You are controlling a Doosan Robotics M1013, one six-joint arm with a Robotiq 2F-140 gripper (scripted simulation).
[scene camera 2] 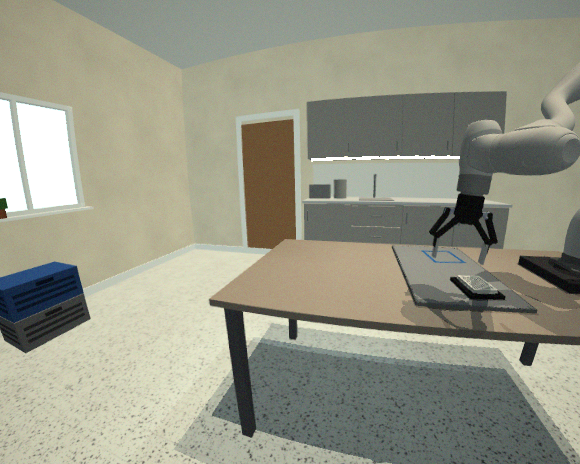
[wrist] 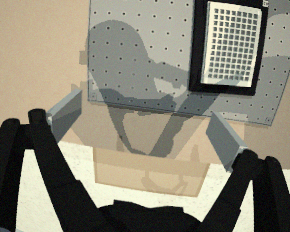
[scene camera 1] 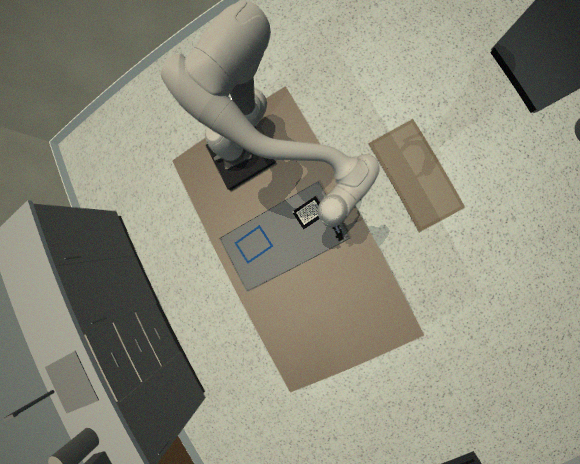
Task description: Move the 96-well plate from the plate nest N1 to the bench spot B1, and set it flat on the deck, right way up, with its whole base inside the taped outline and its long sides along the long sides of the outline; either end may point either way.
Labels:
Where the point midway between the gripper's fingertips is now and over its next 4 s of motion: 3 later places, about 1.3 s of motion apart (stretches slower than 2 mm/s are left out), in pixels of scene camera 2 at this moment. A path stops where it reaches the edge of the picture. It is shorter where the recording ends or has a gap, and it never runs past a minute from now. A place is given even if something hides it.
My gripper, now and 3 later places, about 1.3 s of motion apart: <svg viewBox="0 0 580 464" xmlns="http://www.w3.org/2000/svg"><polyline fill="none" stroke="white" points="457,260 479,266 476,281 477,277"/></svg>

